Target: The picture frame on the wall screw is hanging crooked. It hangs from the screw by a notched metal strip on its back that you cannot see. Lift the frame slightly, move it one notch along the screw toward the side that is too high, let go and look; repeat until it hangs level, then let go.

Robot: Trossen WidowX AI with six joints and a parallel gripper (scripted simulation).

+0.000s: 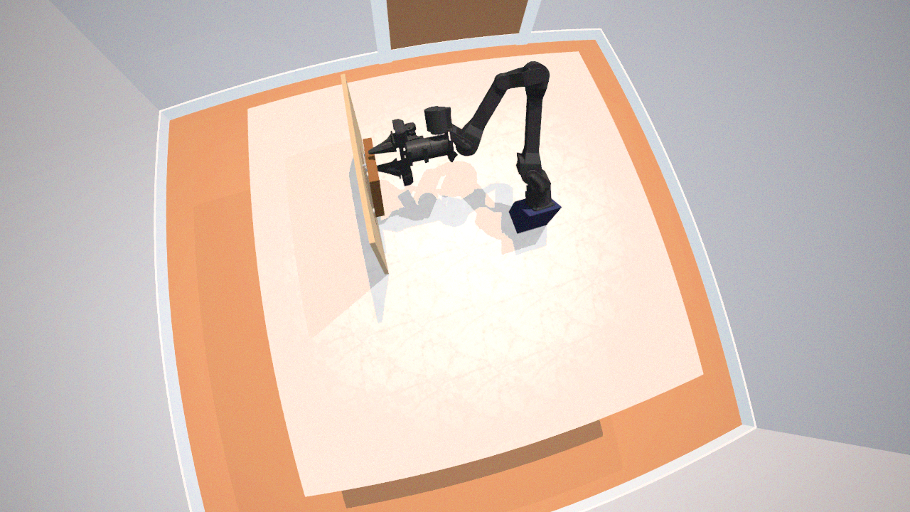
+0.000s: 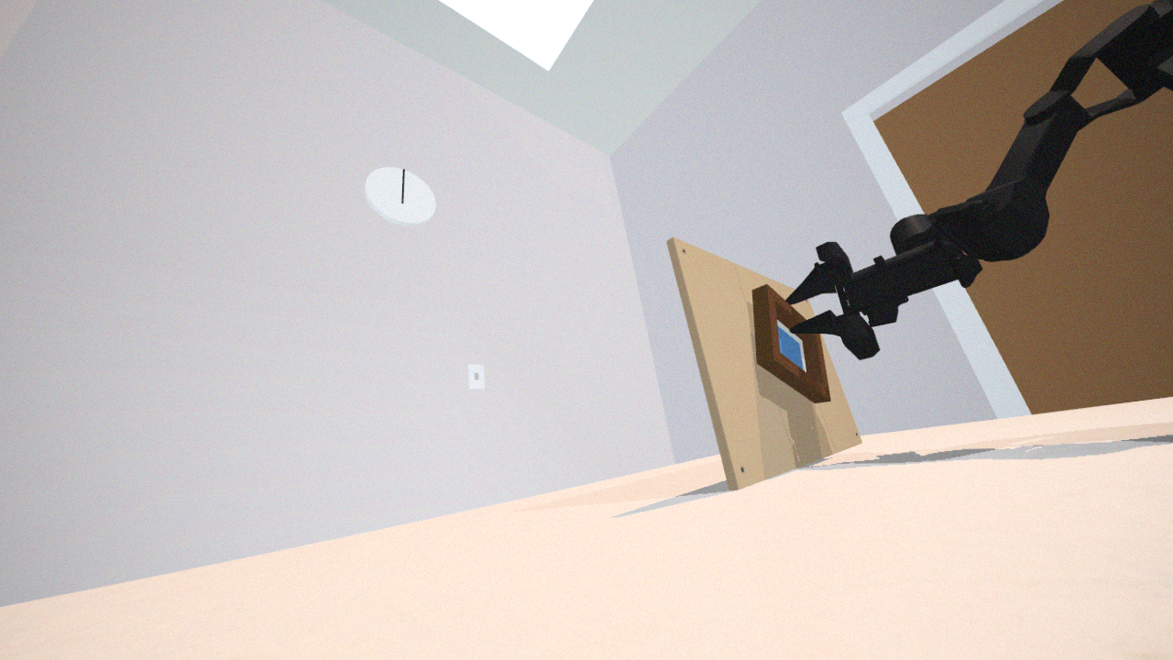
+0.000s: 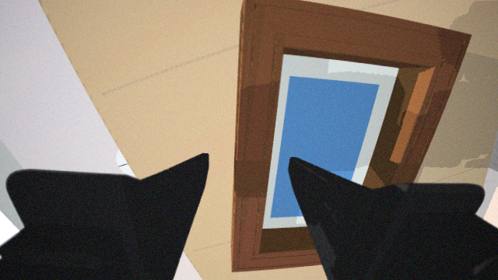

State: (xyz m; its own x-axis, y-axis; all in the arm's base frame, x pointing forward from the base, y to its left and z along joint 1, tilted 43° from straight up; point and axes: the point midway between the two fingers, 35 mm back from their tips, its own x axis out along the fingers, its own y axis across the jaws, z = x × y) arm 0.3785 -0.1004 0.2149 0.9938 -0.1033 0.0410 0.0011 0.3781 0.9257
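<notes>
The brown wooden picture frame lies 5 cm below my gripper tip, 2 cm to the left of it and 1 cm ahead of it. The rest, counted from my gripper tip: tan wall board (6 cm below, 2 cm ahead, 1 cm to the left).
</notes>
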